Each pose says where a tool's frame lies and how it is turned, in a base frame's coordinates. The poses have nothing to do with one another.
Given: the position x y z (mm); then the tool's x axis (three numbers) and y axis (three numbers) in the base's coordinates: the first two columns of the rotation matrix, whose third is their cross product.
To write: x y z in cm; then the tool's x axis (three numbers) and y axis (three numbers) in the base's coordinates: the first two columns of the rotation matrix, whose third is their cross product. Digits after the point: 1 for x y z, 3 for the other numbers.
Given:
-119 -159 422 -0.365 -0.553 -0.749 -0.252 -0.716 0.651
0 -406 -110 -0.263 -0.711 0.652 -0.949 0.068 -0.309
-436 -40 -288 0.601 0.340 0.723 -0.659 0.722 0.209
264 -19 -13 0.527 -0.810 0.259 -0.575 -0.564 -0.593
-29 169 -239 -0.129 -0.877 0.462 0.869 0.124 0.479
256 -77 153 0.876 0.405 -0.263 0.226 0.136 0.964
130 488 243 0.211 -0.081 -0.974 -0.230 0.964 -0.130
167 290 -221 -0.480 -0.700 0.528 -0.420 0.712 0.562
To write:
-11.9 -15.9 42.2 -0.365 -0.553 -0.749 -0.252 -0.716 0.651
0.0 -40.6 -11.0 -0.263 -0.711 0.652 -0.949 0.068 -0.309
-43.6 -4.0 -28.8 0.601 0.340 0.723 -0.659 0.722 0.209
26.4 -1.9 -1.3 0.527 -0.810 0.259 -0.575 -0.564 -0.593
-2.9 16.9 -23.9 -0.129 -0.877 0.462 0.869 0.124 0.479
25.6 -7.7 15.3 0.876 0.405 -0.263 0.226 0.136 0.964
13.0 48.8 24.3 0.211 -0.081 -0.974 -0.230 0.964 -0.130
16.7 29.0 -22.1 -0.480 -0.700 0.528 -0.420 0.712 0.562

